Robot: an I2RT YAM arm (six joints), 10 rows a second.
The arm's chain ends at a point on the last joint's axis. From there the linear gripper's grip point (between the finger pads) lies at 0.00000 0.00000 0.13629 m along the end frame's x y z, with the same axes.
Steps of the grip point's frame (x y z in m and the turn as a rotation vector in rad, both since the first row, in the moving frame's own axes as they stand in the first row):
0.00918, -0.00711, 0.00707, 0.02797, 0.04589, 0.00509
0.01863, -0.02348, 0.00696, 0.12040, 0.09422, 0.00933
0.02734, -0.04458, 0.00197, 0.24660, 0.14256, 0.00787
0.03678, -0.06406, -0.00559, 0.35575, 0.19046, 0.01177
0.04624, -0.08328, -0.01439, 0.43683, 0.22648, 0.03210
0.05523, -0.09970, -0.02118, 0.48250, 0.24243, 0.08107
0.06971, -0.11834, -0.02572, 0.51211, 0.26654, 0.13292
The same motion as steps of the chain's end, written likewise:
0.00292, -0.00332, 0.00727, 0.02797, 0.04589, 0.00509
0.00576, -0.00719, 0.00855, 0.12040, 0.09422, 0.00933
0.00804, -0.01150, 0.00746, 0.24660, 0.14256, 0.00787
0.01124, -0.01703, 0.00536, 0.35575, 0.19046, 0.01177
0.01567, -0.02661, 0.00178, 0.43683, 0.22648, 0.03210
0.02121, -0.03847, -0.00180, 0.48250, 0.24243, 0.08107
0.03097, -0.05490, -0.00366, 0.51211, 0.26654, 0.13292

